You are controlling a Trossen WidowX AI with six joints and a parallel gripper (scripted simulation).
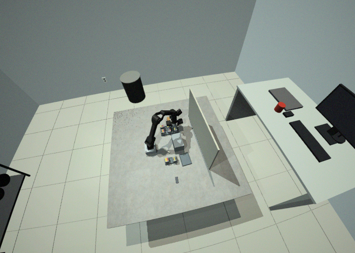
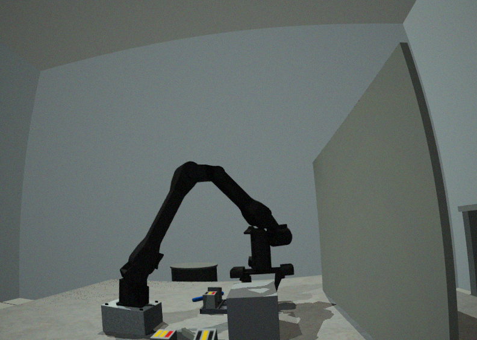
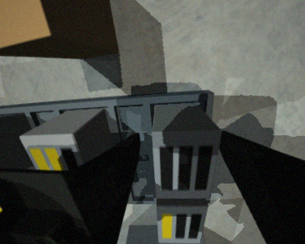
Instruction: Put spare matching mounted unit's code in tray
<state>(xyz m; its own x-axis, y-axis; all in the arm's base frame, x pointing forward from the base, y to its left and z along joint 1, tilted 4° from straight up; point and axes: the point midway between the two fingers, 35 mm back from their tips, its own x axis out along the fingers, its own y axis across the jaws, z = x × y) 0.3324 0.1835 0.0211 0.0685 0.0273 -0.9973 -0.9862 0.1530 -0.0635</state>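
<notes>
Now: the grey spare block 20 mm above my gripper tip. Also, from my gripper tip: mounted unit (220 mm to the right, 40 mm behind, 30 mm above); blue stick (180 mm behind, 130 mm to the left, 10 mm below); orange block (90 mm to the left, 50 mm behind, 20 mm above).
</notes>
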